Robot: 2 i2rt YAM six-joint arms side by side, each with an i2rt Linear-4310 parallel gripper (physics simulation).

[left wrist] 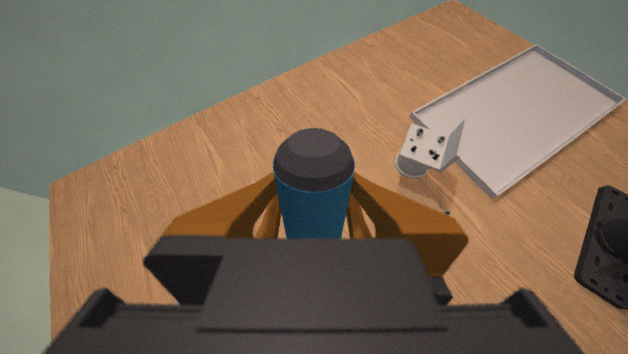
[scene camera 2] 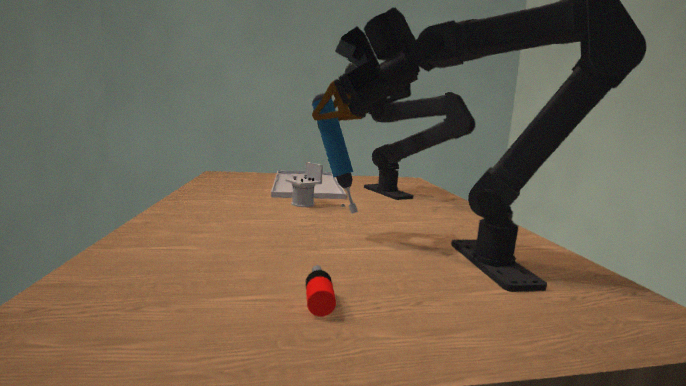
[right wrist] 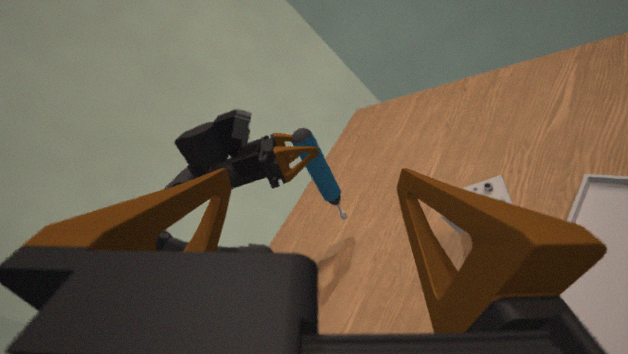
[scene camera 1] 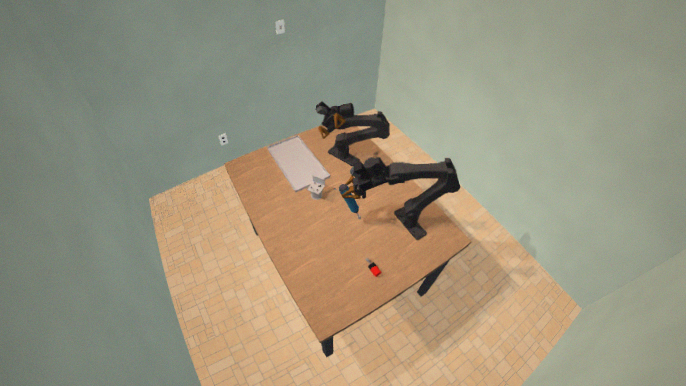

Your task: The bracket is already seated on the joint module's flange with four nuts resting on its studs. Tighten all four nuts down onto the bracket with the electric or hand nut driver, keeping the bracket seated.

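Frame: origin at the left arm's base, x ahead, y left, z up, level; centimetres.
Seen in the pictures: left gripper, fingertip midpoint: (left wrist: pixel 313 176) (scene camera 2: pixel 318 118) (right wrist: pixel 316 145) (scene camera 1: pixel 341 193); right gripper, fingertip midpoint: (right wrist: pixel 314 178) (scene camera 1: pixel 329 133); left arm's base at its link origin: (scene camera 2: pixel 492 264) (scene camera 1: pixel 409 223); right arm's base at its link origin: (left wrist: pixel 610 241) (scene camera 2: pixel 387 192) (scene camera 1: pixel 343 156).
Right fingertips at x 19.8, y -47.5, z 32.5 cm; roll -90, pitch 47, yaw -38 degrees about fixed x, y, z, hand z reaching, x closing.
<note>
Pixels of each thing's top centre, then the offset from my right fingertips to it.
- blue nut driver at its top centre: (left wrist: pixel 292 241) (right wrist: pixel 279 144) (scene camera 2: pixel 340 91) (scene camera 1: pixel 352 185) dx +6.6, dy +31.5, dz -4.1 cm
- joint module at its top centre: (left wrist: pixel 428 142) (scene camera 2: pixel 303 177) (scene camera 1: pixel 316 186) dx +12.3, dy +7.2, dz -25.1 cm
- shallow tray at its top centre: (left wrist: pixel 521 105) (scene camera 2: pixel 306 180) (scene camera 1: pixel 296 160) dx +10.6, dy -21.3, dz -30.9 cm
- red driver at its top centre: (scene camera 2: pixel 319 272) (scene camera 1: pixel 372 264) dx +11.2, dy +57.8, dz -29.1 cm
- small dark piece at its top centre: (left wrist: pixel 447 213) (scene camera 2: pixel 343 204) dx +1.5, dy +8.5, dz -32.0 cm
My left gripper (scene camera 1: pixel 350 192) (scene camera 2: pixel 327 107) (left wrist: pixel 313 176) (right wrist: pixel 316 145) is shut on the blue nut driver (scene camera 1: pixel 352 204) (scene camera 2: pixel 336 145) (left wrist: pixel 314 215) (right wrist: pixel 324 177) near its dark cap. The driver is tilted, socket end down, above the table to the right of the joint module (scene camera 1: pixel 317 195) (scene camera 2: pixel 303 196) (left wrist: pixel 412 166) in both scene views. The white bracket (scene camera 1: pixel 320 180) (scene camera 2: pixel 314 171) (left wrist: pixel 452 142) (right wrist: pixel 499 184) sits on the module. Dark studs and nuts (left wrist: pixel 420 132) show on it; I cannot tell how far down the nuts are. My right gripper (scene camera 1: pixel 331 126) (right wrist: pixel 314 178) is open and empty.
A shallow tray (scene camera 1: pixel 300 162) (scene camera 2: pixel 281 194) (left wrist: pixel 530 110) (right wrist: pixel 602 250) lies behind the module in scene camera 2. A red driver (scene camera 1: pixel 374 269) (scene camera 2: pixel 320 296) lies on the table in front. A small dark piece (scene camera 2: pixel 343 205) (left wrist: pixel 447 213) lies near the module.
</note>
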